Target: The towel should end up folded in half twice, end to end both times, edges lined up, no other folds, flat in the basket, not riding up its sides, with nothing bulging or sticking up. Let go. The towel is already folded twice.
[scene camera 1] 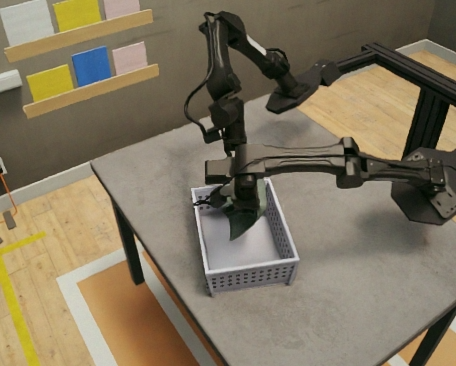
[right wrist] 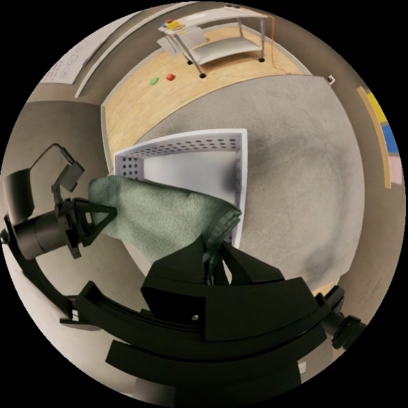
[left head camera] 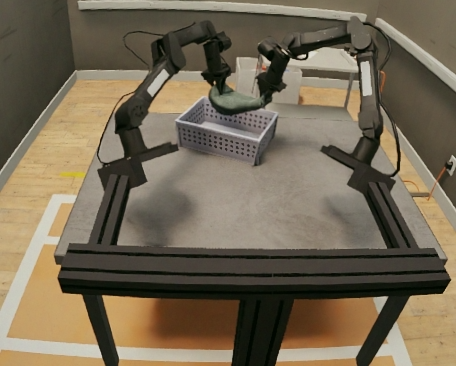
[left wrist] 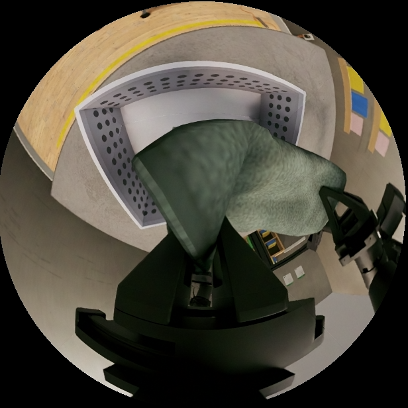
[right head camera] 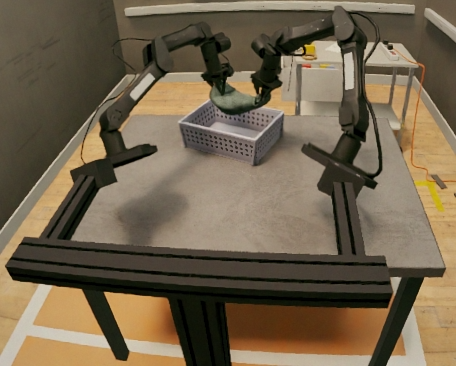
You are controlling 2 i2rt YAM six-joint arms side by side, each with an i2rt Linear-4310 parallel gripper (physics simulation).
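The folded green towel hangs between both grippers, sagging in the middle, above the lilac-grey basket. My left gripper is shut on one end of the towel, with a corner flap drooping over the basket. My right gripper is shut on the other end, where several layered edges show. In scene camera 1 the arms hide much of the towel and both fingertips.
The basket stands on the grey table, near its far edge in the head views. A white side table stands beyond. The black frame beam runs along the near edge.
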